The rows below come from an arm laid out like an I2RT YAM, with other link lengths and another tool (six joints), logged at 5 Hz.
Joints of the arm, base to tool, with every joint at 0 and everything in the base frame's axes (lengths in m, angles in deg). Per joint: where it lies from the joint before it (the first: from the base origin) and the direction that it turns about. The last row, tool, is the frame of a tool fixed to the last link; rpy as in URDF.
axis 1: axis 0 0 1 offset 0.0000 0.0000 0.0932
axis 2: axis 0 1 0 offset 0.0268 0.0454 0.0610
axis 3: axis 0 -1 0 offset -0.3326 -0.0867 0.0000
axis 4: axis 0 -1 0 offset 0.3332 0.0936 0.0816
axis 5: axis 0 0 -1 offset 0.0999 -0.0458 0.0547
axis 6: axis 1 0 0 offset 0.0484 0.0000 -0.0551
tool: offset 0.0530 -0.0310 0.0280 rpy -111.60 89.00 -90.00
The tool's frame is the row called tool.
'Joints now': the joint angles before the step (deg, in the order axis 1, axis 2, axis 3, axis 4, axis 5, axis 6). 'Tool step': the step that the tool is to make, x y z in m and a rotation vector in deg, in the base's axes. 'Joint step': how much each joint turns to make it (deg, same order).
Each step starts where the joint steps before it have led.
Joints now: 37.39 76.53 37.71 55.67 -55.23 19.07
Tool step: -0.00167 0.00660 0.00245 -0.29 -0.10 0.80
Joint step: 0.79 0.33 0.93 -1.10 -0.10 -0.48
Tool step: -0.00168 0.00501 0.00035 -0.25 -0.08 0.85
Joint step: 0.57 0.39 0.53 -0.47 -0.34 -0.28
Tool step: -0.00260 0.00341 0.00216 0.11 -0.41 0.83
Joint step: 0.47 0.18 0.38 0.09 -0.39 -0.12
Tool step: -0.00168 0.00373 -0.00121 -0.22 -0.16 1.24
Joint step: 0.32 0.56 0.27 0.26 -0.96 0.00
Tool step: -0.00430 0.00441 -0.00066 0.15 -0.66 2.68
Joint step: 0.36 1.00 0.20 2.01 -2.31 0.72
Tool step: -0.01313 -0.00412 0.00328 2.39 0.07 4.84
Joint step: 0.09 1.17 -1.60 10.59 -3.75 7.23
